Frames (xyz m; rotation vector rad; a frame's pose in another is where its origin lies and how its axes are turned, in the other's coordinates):
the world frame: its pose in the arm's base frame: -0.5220 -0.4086 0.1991 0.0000 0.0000 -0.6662
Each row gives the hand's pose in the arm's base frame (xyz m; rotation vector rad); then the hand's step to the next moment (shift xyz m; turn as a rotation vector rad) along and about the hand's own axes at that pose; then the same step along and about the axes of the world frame.
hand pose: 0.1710 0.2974 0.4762 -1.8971 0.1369 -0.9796
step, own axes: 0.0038 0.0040 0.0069 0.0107 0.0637 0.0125
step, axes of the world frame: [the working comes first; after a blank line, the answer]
step, axes of the arm's base frame: 0.0084 0.0009 -0.0025 0.0347 -0.0302 -0.0471

0.0061 0.0059 -0.0025 0.0459 -0.0023 -0.0471
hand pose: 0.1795 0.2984 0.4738 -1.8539 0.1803 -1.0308
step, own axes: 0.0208 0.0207 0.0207 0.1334 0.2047 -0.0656
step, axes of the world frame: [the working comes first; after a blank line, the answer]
step, axes of the arm's base frame: 0.0341 -0.0076 -0.0082 0.0981 -0.2203 -0.0764

0.0315 0.0151 -0.0082 0.2133 -0.1126 -0.0764
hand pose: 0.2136 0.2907 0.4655 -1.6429 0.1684 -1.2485
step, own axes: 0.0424 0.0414 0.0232 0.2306 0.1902 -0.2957
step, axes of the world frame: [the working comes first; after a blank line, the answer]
step, axes of the arm's base frame: 0.0552 -0.0314 -0.0035 -0.0436 -0.4179 -0.0169

0.0628 0.0094 -0.0035 0.2240 -0.3554 -0.0169
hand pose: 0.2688 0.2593 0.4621 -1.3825 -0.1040 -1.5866
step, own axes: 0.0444 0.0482 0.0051 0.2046 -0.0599 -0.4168
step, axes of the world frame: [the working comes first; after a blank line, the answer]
step, axes of the arm's base frame: 0.0433 -0.0479 0.0123 -0.3066 -0.3506 0.0477

0.0637 -0.0108 0.0123 -0.0244 -0.4651 0.0477
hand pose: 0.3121 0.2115 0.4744 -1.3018 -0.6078 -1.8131
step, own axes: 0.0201 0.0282 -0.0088 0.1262 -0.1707 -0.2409
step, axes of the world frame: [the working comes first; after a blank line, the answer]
step, axes of the arm's base frame: 0.0155 -0.0291 0.0137 -0.2907 -0.1290 0.0444

0.0302 -0.0133 0.0137 -0.1488 -0.2810 0.0444
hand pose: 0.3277 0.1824 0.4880 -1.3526 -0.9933 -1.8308
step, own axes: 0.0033 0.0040 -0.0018 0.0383 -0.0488 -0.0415
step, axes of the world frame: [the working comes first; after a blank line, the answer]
step, axes of the arm's base frame: 0.0017 -0.0038 0.0036 -0.0707 -0.0134 0.0198

0.0036 -0.0019 0.0036 -0.0473 -0.0542 0.0198
